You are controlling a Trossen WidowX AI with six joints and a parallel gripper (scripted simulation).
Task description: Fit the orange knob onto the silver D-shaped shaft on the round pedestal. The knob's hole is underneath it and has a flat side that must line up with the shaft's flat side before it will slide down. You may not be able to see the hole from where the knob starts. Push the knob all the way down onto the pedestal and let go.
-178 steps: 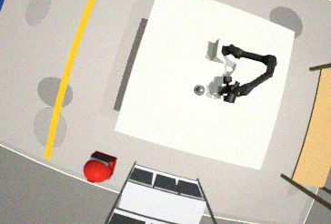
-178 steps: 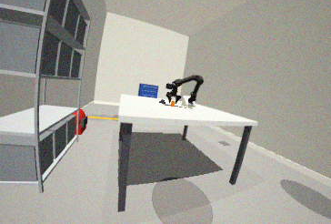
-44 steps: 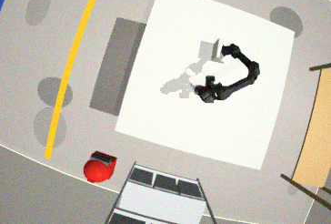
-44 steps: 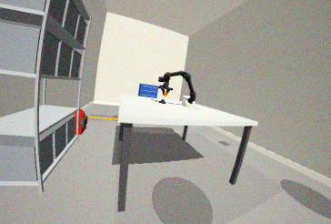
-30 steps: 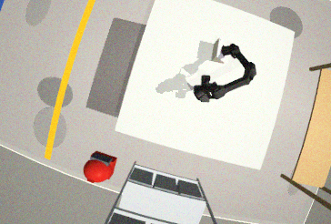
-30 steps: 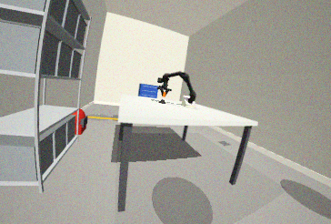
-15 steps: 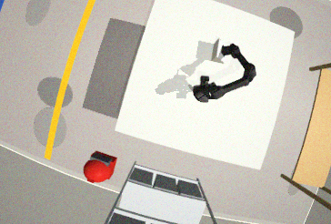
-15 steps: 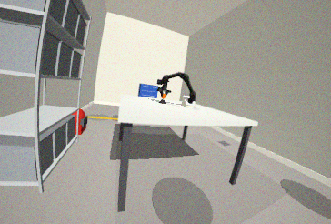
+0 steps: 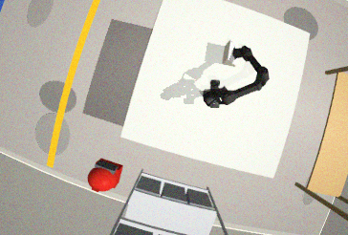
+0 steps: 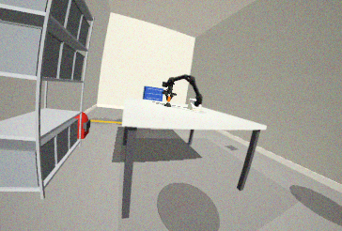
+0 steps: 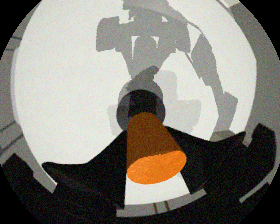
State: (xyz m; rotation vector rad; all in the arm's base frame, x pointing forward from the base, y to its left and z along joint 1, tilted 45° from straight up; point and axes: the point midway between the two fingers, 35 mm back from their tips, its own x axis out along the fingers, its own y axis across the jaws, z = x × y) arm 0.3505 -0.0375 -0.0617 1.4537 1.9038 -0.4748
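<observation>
Right now the dark round pedestal is 4 cm below my gripper tip. From my gripper tip the other things lie so: orange knob 4 cm above.
</observation>
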